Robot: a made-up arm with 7 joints.
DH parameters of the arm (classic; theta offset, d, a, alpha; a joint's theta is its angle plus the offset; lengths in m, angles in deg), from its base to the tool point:
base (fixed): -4.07 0 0 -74.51
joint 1: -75.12 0.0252 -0.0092 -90
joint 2: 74 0 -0.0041 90
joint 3: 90 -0.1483 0.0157 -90
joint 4: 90 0.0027 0.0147 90
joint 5: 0 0.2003 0 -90
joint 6: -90 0 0.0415 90
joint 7: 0 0 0 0
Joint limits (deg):
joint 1: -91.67..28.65
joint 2: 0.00..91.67
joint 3: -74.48..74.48
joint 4: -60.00..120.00
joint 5: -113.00..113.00
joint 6: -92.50..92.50
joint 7: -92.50..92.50
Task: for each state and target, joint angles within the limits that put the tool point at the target. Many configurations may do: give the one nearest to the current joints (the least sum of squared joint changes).
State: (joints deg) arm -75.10 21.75 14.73 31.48 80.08 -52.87 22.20
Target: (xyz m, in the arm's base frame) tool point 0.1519 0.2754 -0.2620
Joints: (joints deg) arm -27.08 41.45 21.17 76.19 84.10 -18.03 22.20
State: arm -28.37 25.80 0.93 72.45 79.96 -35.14 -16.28
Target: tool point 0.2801 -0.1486 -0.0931
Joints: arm -54.19 0.00 -23.68 26.48 74.86 -45.44 -16.28
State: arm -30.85 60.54 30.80 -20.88 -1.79 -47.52 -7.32
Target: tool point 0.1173 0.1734 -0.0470
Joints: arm 17.02 18.03 42.16 -29.97 -3.64 -67.31 -7.32
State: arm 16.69 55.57 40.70 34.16 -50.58 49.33 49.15
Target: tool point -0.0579 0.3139 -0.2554
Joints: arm 10.91 41.17 39.01 67.22 -46.77 25.63 49.15
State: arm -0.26 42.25 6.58 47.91 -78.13 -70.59 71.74
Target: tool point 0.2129 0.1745 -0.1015
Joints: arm -7.14 44.43 4.27 3.09 -68.97 -81.56 71.74
